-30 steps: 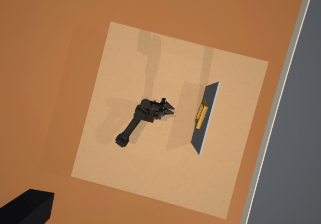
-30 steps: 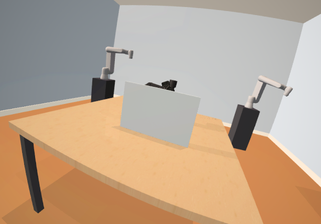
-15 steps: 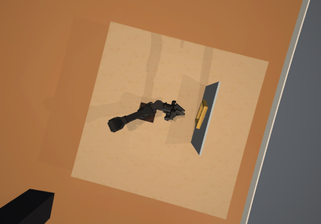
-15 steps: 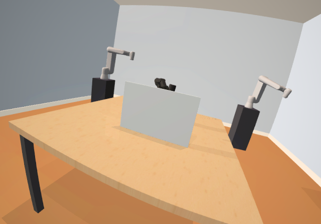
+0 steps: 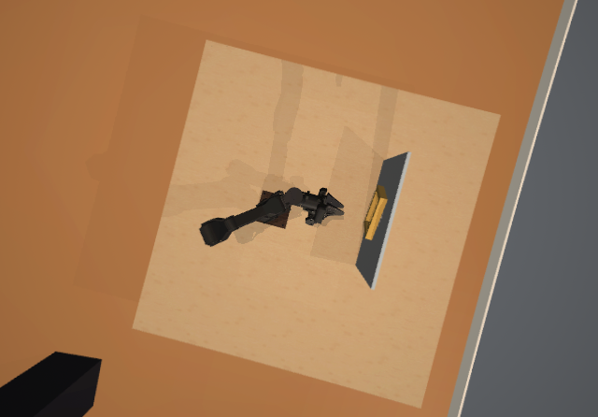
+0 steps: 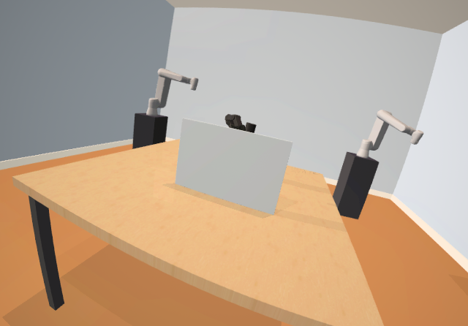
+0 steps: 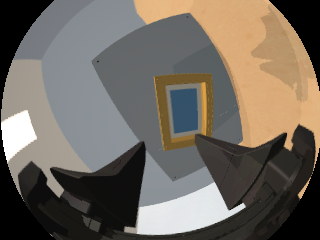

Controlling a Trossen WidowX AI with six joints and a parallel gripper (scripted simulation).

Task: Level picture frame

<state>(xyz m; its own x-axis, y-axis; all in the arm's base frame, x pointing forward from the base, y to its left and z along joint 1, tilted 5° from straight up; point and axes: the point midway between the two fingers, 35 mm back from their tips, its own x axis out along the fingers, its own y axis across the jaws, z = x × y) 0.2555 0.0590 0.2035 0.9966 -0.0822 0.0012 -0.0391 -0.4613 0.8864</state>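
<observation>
Right now my gripper tip is 13 cm short of the picture frame, 1 cm to the right of it and 5 cm above it. From my gripper tip the other things lie so: grey wall panel (14 cm ahead, 6 cm below).
</observation>
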